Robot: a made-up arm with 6 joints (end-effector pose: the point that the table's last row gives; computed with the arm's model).
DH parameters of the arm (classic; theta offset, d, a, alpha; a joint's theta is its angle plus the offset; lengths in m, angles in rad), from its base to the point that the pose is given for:
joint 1: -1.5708 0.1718 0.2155 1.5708
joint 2: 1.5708 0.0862 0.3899 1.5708
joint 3: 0 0.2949 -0.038 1.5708
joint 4: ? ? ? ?
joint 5: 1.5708 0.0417 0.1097 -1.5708
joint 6: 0 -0.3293 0.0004 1.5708
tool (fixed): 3.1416 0.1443 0 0
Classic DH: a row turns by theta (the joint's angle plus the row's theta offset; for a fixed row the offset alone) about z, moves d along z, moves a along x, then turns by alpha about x.
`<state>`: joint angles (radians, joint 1 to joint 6).
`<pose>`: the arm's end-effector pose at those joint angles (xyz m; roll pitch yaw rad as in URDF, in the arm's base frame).
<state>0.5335 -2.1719 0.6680 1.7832 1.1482 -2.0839</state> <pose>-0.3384 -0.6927 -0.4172 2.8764 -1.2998 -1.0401</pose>
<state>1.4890 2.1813 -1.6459 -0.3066 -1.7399 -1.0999</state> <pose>0.0778 -0.1241 0.1060 0.9315 -0.5182 -2.2729</pose>
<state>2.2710 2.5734 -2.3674 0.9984 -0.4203 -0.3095</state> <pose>-0.0924 0.3664 0.2607 0.4613 -0.1928 -0.6899</pose>
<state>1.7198 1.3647 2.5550 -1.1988 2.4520 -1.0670</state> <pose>-0.0659 0.1940 0.3878 3.0204 -0.8483 1.9437</pose>
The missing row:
joint 4: -1.5708 -0.0724 0.3288 -1.5708
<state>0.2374 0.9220 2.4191 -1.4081 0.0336 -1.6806</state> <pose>0.3028 0.4641 0.8269 0.5456 -0.9435 -1.0106</pose>
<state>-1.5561 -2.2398 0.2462 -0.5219 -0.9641 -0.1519</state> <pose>-0.6082 -0.1080 0.2523 2.1163 1.0376 -1.2204</pose>
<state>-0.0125 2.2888 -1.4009 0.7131 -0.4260 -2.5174</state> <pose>0.2384 -0.0703 -0.2731 -1.0817 1.2035 2.8418</pose>
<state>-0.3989 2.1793 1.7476 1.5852 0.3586 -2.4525</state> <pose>-0.5898 0.2352 0.3162 2.8307 0.1450 -1.5704</pose>
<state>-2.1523 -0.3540 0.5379 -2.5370 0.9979 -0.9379</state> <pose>-0.5505 0.5540 -0.2017 -2.1851 -0.1609 2.6414</pose>
